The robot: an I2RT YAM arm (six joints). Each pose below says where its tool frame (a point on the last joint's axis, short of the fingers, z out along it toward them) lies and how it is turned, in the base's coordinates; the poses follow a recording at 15 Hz.
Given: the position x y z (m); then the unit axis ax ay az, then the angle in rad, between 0 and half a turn.
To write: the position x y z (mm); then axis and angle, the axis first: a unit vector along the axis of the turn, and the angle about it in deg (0 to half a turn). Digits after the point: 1 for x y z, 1 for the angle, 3 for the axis.
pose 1, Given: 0.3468 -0.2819 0.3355 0.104 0.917 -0.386 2.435
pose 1, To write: 346.8 -281.9 335.5 0.104 0.917 -0.386 139.5
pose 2, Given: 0.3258 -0.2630 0.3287 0.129 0.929 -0.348 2.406
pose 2, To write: 325.8 -263.0 328.7 0.129 0.929 -0.348 137.9
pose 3, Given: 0.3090 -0.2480 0.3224 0.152 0.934 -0.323 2.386
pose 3, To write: 309.0 -248.0 322.4 0.152 0.934 -0.323 136.7
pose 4, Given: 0.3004 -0.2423 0.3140 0.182 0.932 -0.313 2.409
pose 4, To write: 300.4 -242.3 314.0 0.182 0.932 -0.313 138.0
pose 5, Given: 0.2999 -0.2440 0.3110 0.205 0.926 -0.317 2.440
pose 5, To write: 299.9 -244.0 311.0 0.205 0.926 -0.317 139.8
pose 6, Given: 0.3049 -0.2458 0.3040 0.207 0.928 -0.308 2.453
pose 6, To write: 304.9 -245.8 304.0 0.207 0.929 -0.308 140.5
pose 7, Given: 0.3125 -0.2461 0.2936 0.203 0.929 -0.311 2.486
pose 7, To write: 312.5 -246.1 293.6 0.203 0.929 -0.311 142.4
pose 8, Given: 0.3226 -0.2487 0.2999 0.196 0.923 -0.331 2.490
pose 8, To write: 322.6 -248.7 299.9 0.196 0.923 -0.331 142.7
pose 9, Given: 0.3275 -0.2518 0.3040 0.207 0.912 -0.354 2.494
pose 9, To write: 327.5 -251.8 304.0 0.207 0.912 -0.354 142.9
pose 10, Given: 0.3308 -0.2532 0.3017 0.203 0.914 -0.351 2.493
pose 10, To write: 330.8 -253.2 301.7 0.203 0.914 -0.351 142.8
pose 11, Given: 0.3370 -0.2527 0.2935 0.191 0.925 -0.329 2.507
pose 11, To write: 337.0 -252.7 293.5 0.191 0.925 -0.329 143.6
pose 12, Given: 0.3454 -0.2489 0.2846 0.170 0.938 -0.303 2.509
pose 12, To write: 345.4 -248.9 284.6 0.170 0.938 -0.303 143.8
